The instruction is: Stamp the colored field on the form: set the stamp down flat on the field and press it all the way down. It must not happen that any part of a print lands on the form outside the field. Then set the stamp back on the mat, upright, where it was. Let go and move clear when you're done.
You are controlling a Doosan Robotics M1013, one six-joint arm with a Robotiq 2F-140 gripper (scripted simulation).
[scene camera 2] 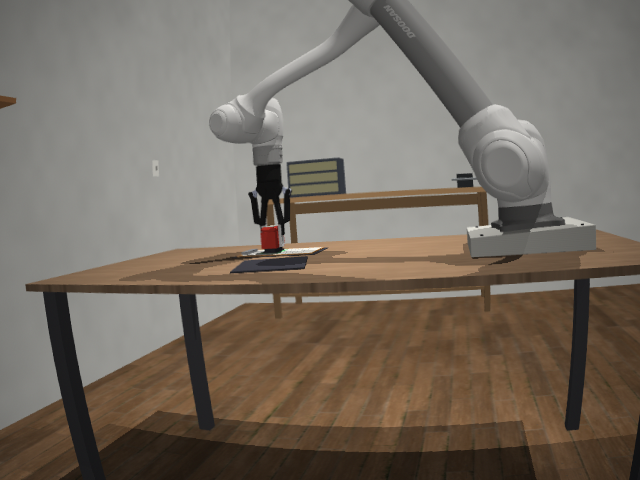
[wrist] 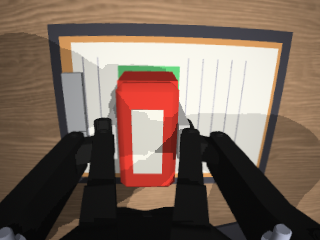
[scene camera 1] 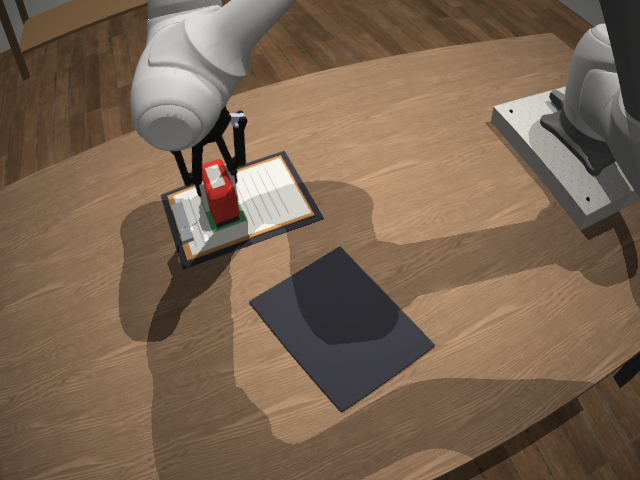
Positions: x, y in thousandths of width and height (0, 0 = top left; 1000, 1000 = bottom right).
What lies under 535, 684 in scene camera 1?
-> A mat.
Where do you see a mat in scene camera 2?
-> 455, 549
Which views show my gripper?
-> Scene camera 2, the wrist view and scene camera 1: all of them.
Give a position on a stamp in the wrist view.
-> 461, 427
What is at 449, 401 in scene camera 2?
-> My gripper.
